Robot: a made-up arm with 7 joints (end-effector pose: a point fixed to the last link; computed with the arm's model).
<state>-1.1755 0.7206 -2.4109 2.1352 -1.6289 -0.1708 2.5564</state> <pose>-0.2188 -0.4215 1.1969 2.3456 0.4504 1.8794</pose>
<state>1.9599 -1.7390 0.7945 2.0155 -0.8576 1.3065 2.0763</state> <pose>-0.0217 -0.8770 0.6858 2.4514 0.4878 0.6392</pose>
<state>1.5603 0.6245 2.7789 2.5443 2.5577 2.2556 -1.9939</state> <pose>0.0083 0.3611 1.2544 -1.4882 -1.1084 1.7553</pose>
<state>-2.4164 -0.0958 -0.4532 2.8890 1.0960 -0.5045 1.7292</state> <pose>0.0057 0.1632 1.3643 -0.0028 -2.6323 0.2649</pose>
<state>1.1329 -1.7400 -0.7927 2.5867 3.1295 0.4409 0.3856</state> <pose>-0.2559 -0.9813 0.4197 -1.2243 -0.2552 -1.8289</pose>
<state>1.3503 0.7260 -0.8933 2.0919 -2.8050 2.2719 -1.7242</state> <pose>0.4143 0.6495 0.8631 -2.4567 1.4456 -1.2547</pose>
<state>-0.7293 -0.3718 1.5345 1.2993 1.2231 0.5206 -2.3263</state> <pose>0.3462 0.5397 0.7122 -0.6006 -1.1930 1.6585</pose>
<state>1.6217 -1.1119 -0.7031 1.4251 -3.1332 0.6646 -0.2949</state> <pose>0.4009 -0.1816 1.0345 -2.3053 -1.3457 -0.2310</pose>
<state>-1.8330 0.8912 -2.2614 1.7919 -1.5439 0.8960 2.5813</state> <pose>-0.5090 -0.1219 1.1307 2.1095 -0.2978 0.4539</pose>
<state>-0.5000 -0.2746 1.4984 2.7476 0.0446 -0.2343 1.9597</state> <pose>-0.1948 0.2209 1.3745 2.4342 0.1228 0.8670</pose>
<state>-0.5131 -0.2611 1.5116 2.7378 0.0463 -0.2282 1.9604</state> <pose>-0.1778 0.2229 1.3775 2.4352 0.1322 0.8363</pose>
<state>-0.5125 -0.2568 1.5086 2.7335 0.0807 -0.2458 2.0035</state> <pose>-0.1698 0.2190 1.3782 2.4625 0.2275 0.8416</pose>
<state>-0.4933 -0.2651 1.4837 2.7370 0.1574 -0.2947 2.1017</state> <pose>-0.1734 0.2079 1.3756 2.5132 0.4387 0.8958</pose>
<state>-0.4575 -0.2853 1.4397 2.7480 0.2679 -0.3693 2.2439</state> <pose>-0.1873 0.1912 1.3691 2.5541 0.7534 0.9958</pose>
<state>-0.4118 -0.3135 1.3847 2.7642 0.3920 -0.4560 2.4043</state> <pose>-0.2077 0.1719 1.3589 2.5463 1.1220 1.1261</pose>
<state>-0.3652 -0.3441 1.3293 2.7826 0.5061 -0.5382 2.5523</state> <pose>-0.2309 0.1532 1.3467 -2.4710 -1.4664 -1.2580</pose>
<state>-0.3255 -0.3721 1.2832 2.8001 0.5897 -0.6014 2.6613</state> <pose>-0.2541 0.1375 1.3352 -2.2226 -1.6140 -1.2854</pose>
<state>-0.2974 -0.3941 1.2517 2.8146 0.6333 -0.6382 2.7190</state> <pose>-0.2749 0.1260 1.3262 -2.0778 -1.6818 -1.3149</pose>
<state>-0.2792 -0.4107 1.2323 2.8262 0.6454 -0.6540 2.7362</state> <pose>-0.2934 0.1178 1.3197 -2.0193 -1.6987 -1.3474</pose>
